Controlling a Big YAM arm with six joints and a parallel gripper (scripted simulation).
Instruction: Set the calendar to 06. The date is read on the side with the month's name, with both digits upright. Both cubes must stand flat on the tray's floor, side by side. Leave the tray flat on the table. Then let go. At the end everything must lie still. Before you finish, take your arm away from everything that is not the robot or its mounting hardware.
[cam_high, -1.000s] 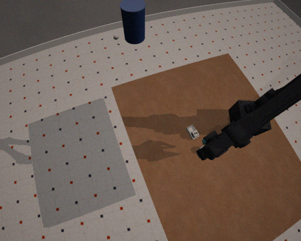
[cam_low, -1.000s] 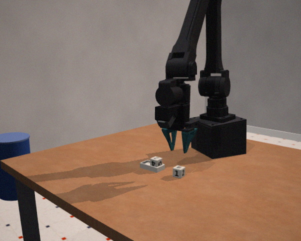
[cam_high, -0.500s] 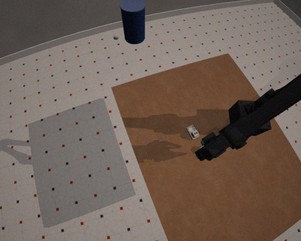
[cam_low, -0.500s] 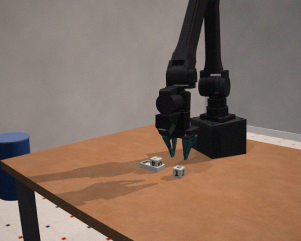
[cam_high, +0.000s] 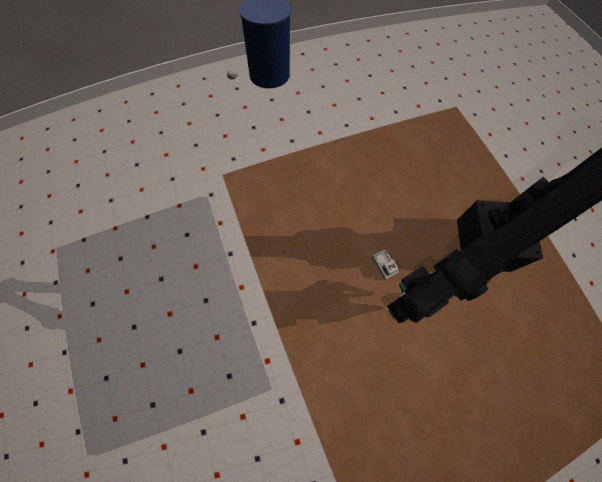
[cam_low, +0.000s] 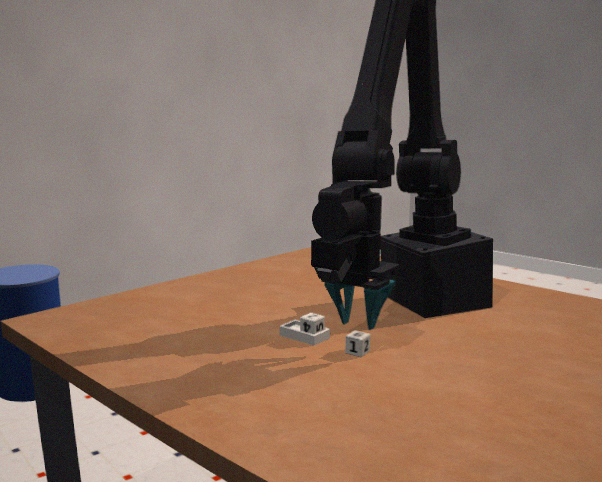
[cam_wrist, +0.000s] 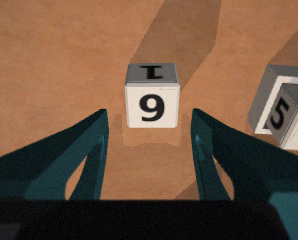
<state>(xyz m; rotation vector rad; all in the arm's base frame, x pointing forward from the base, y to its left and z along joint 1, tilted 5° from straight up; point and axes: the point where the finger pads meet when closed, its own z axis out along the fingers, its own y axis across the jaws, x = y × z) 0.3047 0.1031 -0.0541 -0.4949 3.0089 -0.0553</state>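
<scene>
Right now my hand is 40 mm above the white digit cube. The rest, counted from my hand: white tray (110 mm to the right, 40 mm below, 20 mm ahead).
</scene>
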